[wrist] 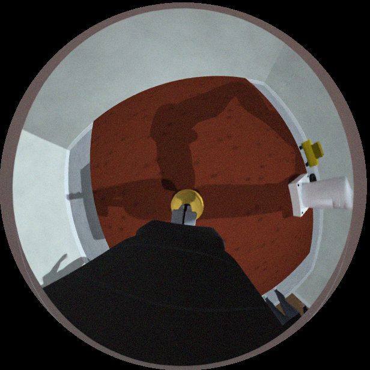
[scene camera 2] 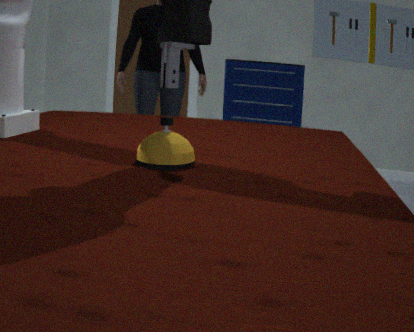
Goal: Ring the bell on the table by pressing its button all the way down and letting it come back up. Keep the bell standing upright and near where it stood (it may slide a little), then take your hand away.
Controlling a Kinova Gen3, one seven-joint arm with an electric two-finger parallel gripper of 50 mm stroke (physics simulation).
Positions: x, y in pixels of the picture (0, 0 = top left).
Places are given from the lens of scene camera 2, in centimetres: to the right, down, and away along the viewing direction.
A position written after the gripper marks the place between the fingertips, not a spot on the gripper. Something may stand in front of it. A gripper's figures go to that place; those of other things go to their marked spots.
gripper (scene camera 2: 169, 87): -5, -11, 56
yellow dome bell (scene camera 2: 166, 150): -5, -2, 54
